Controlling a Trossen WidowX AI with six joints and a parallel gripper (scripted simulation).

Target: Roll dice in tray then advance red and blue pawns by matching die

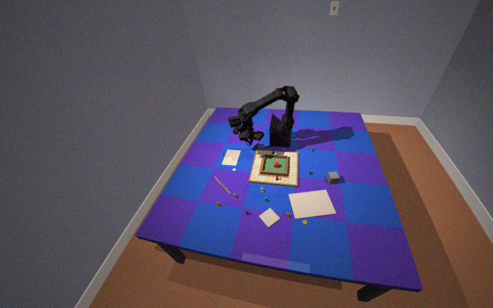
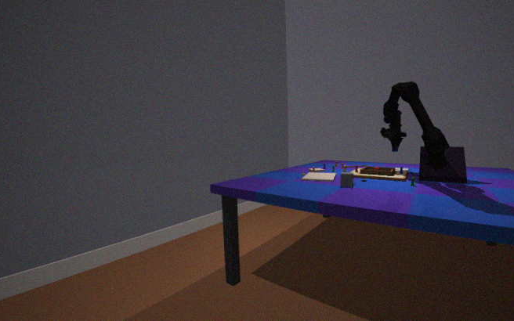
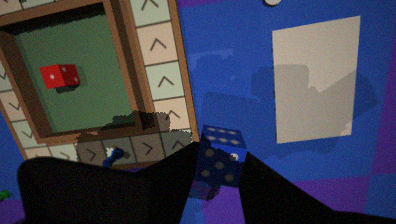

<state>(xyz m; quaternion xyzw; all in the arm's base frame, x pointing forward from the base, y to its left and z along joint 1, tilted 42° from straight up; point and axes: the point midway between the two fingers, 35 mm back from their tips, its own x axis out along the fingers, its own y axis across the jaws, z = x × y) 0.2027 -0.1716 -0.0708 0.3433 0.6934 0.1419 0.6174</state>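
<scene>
The red pawn lies 180 mm ahead of my gripper tip, 190 mm to the left of it and 100 mm below it. The rest, counted from my gripper tip: wooden stick 250 mm ahead, 130 mm to the right, 120 mm below; then green tray 70 mm ahead, 170 mm to the left, 120 mm below; then blue pawn 50 mm behind, 150 mm to the left, 100 mm below.
</scene>
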